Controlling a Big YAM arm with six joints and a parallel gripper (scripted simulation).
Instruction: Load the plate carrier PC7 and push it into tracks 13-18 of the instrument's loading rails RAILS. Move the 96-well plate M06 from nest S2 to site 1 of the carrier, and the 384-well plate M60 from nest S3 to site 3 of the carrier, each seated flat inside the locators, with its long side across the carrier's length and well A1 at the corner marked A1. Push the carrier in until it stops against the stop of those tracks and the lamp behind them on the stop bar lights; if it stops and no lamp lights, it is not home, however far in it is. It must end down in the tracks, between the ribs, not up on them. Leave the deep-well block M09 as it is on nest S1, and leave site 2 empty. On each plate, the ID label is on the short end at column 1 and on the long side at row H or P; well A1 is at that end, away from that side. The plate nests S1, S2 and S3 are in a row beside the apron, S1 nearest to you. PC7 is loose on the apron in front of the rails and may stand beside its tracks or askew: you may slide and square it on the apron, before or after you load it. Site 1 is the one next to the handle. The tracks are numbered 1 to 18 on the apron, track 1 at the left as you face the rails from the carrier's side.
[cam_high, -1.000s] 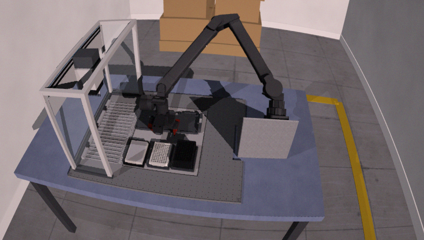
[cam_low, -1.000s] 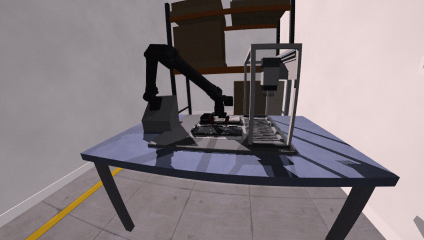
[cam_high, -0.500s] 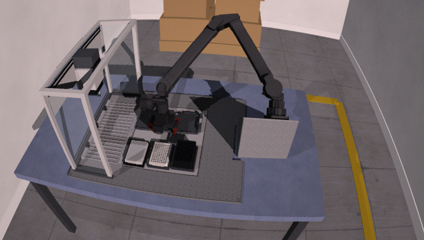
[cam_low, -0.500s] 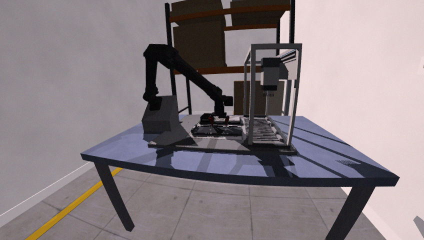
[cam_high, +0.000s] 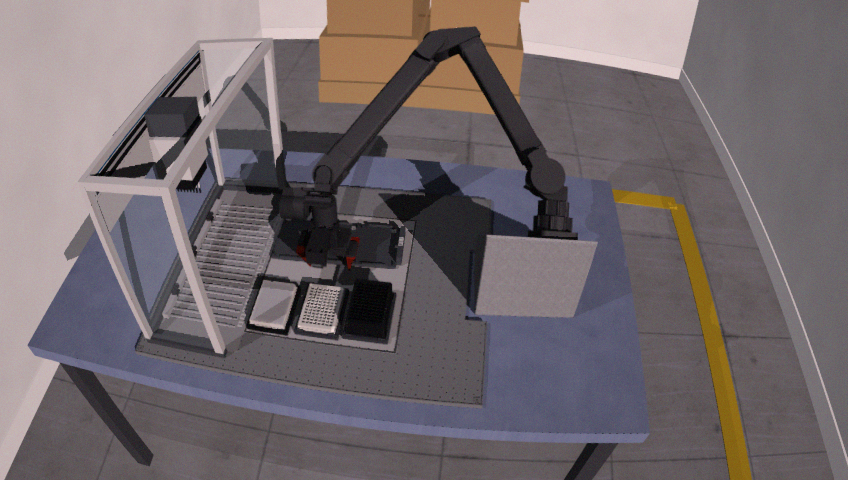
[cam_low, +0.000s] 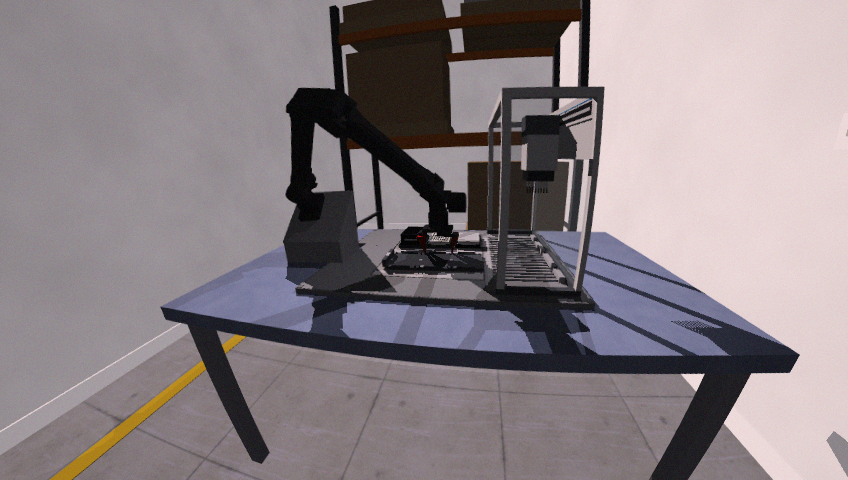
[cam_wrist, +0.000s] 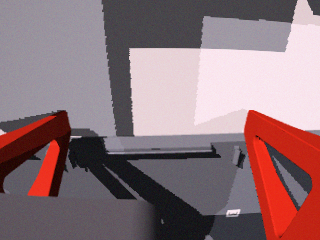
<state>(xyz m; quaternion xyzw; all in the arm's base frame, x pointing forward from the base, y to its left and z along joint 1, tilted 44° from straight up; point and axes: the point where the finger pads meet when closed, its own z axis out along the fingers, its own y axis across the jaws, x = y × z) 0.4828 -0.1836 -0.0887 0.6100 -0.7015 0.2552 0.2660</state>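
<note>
The black nest S3 lies 14 cm to the left of my hand, 12 cm ahead of it and 1 cm below it. Round my hand: dark plate carrier PC7 (8 cm to the right, 1 cm behind); then white 96-well plate M06 (14 cm to the left, 1 cm ahead, 1 cm above); then plate nest S2 (14 cm to the left, 1 cm below, 1 cm ahead).
</note>
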